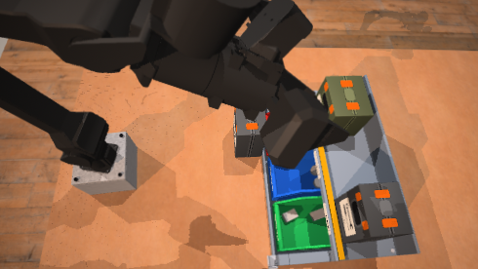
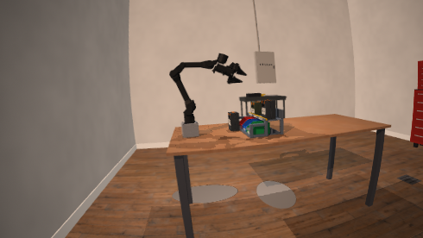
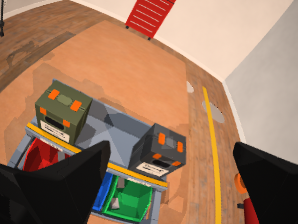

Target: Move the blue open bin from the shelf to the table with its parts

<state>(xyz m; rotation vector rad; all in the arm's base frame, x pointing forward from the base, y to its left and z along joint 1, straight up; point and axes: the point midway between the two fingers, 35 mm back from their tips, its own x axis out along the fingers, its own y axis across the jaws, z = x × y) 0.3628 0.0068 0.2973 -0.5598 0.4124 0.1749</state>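
Now: hand 8 cm short of the blue open bin, 4 cm to the right of it and 34 cm above it. Also, from my hand: green bin (10 cm ahead, 7 cm to the right, 34 cm below); then yellow rail (11 cm ahead, 4 cm to the left, 28 cm below); then olive case (13 cm ahead, 16 cm to the left, 24 cm below).
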